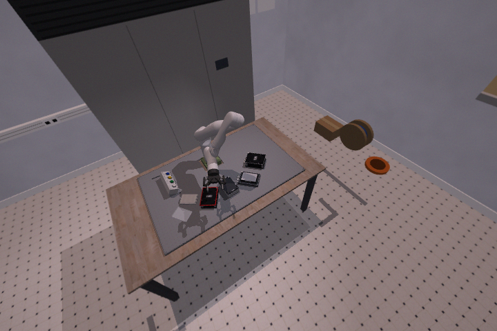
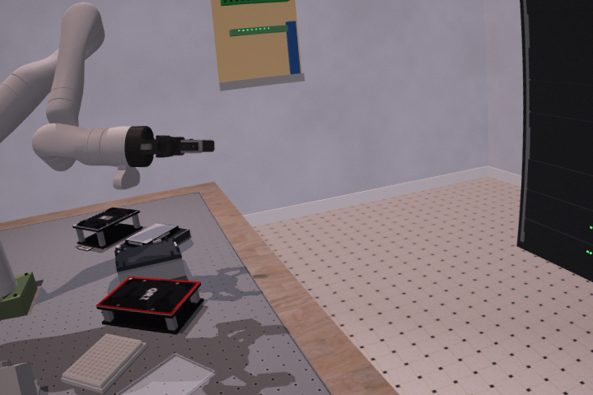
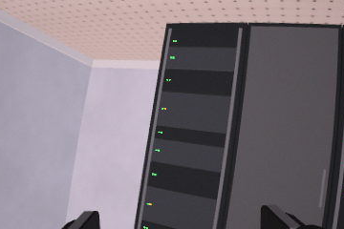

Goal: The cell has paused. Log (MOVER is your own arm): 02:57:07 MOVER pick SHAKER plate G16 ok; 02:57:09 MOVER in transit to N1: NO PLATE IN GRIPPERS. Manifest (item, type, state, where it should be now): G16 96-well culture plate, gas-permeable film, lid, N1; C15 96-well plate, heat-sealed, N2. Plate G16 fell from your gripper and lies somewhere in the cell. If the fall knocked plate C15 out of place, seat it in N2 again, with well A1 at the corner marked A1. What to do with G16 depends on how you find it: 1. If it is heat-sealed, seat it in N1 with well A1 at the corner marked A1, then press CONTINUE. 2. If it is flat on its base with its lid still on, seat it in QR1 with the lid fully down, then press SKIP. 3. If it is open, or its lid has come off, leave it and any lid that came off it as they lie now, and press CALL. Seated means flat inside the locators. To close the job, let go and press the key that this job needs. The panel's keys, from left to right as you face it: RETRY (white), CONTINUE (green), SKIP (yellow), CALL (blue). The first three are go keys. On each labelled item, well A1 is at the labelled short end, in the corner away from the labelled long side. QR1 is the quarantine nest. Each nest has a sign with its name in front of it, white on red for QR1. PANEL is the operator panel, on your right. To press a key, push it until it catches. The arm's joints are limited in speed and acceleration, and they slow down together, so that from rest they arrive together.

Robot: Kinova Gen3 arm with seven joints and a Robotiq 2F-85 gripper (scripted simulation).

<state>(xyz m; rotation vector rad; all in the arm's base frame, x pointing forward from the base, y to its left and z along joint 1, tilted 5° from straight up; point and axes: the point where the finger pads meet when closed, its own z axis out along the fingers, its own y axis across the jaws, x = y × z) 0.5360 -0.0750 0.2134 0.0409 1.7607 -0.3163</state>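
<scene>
My hand is 21 cm past the white 96-well plate, 20 cm to the left of it and 28 cm above it. Also, from my hand: A1 mark: 26 cm behind, 27 cm to the left, 26 cm below; then clear lid: 11 cm behind, 28 cm to the right, 28 cm below.
</scene>
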